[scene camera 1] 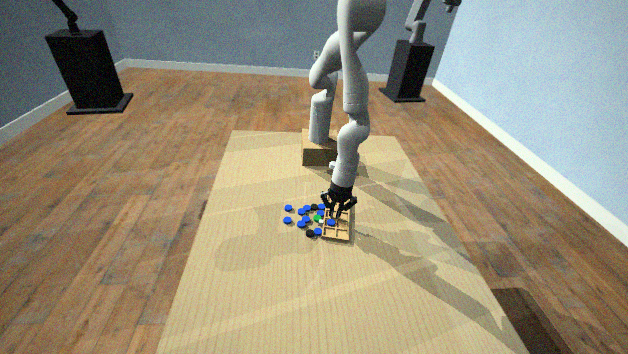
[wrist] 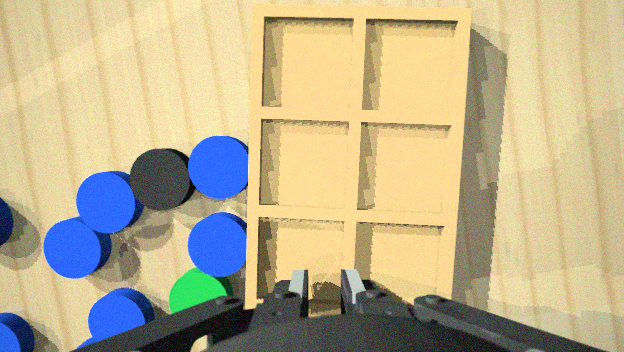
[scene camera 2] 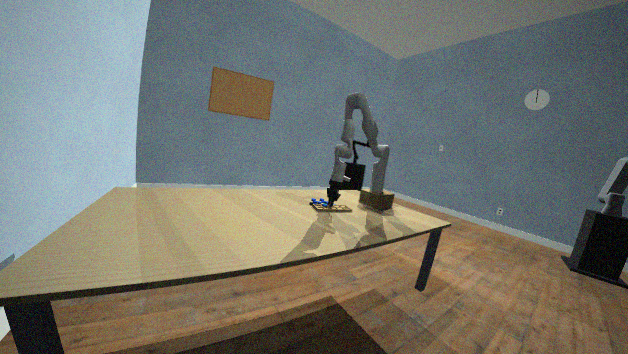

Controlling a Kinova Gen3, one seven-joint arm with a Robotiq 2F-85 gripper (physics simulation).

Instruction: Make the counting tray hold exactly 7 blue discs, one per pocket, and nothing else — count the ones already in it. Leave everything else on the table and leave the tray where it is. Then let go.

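Observation:
The wooden counting tray (wrist: 459,131) (scene camera 1: 337,237) (scene camera 2: 338,208) lies on the table. The six pockets that show in the wrist view are empty. In scene camera 1 one blue disc (scene camera 1: 331,222) seems to sit in the tray close to the fingers; the wrist view hides it. Loose blue discs (wrist: 218,166) (wrist: 218,242) (wrist: 105,201) (scene camera 1: 288,207) lie left of the tray, with a black disc (wrist: 160,178) and a green disc (wrist: 195,288) (scene camera 1: 317,218). My gripper (wrist: 324,291) (scene camera 1: 337,214) (scene camera 2: 331,203) hovers low over the tray's far end, shut, with nothing seen between the fingers.
Another black disc (scene camera 1: 310,232) lies by the tray's near left corner. The arm's wooden base block (scene camera 1: 317,154) (scene camera 2: 376,200) stands behind the tray. Black pedestals (scene camera 1: 87,70) (scene camera 1: 408,70) stand on the floor away from the table.

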